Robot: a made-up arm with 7 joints.
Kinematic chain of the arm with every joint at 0, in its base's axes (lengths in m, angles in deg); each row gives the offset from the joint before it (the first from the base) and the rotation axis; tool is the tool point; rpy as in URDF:
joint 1: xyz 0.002 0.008 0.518 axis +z
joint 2: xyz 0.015 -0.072 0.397 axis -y
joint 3: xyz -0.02 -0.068 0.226 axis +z
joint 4: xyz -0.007 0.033 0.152 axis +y
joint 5: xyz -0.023 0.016 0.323 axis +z
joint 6: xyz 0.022 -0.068 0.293 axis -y
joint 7: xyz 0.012 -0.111 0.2 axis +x
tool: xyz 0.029 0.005 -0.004 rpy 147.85 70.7 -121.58
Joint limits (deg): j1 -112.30..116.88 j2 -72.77..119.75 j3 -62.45..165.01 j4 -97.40..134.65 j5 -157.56..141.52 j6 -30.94..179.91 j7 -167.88..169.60
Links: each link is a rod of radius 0.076 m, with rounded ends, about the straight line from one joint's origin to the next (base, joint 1, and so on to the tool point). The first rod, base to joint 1, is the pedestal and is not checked.
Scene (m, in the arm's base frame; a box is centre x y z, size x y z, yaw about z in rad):
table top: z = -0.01
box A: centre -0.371 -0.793 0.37 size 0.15 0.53 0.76 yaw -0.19
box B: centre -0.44 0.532 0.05 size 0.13 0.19 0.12 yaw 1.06
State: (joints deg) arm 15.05 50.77 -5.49 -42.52 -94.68 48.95 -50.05
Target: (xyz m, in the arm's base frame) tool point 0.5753 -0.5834 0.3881
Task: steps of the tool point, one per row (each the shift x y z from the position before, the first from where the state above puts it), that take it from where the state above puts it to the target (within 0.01 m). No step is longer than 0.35 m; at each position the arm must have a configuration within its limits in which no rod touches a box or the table.
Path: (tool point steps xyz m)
1: 0.0748 -0.2902 0.1523
2: 0.1628 -0.2125 0.1565
3: 0.2047 -0.1176 0.1450
4: 0.2039 -0.0292 0.1223
5: 0.1099 -0.1571 -0.1919
6: 0.1573 -0.0883 -0.2155
7: 0.1876 -0.0038 -0.2192
8: 0.1943 0.0870 -0.2016
9: 0.1757 0.1717 -0.1628
10: 0.1332 0.2387 -0.1070

